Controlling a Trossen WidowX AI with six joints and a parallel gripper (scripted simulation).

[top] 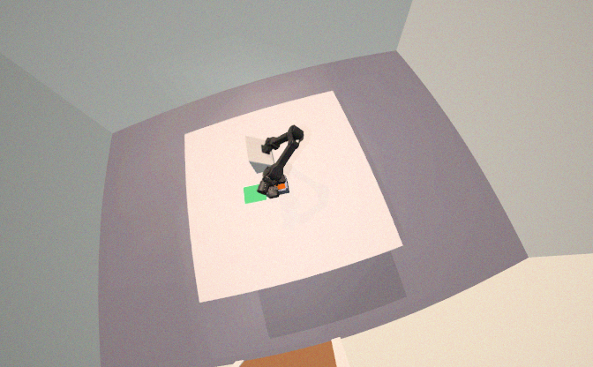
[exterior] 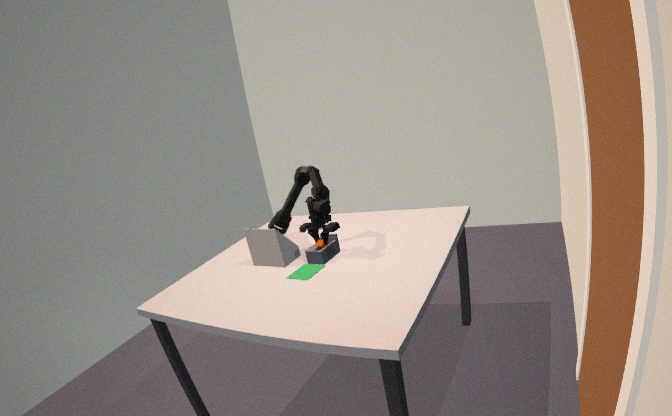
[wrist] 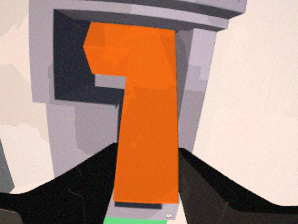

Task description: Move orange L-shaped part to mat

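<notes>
Now: the green mat 14 cm to the right of my gripper tip, 8 cm below it and 1 cm behind it. The rest, counted from my gripper tip: orange L-shaped part 3 cm to the left, 3 cm below, 2 cm behind.
</notes>
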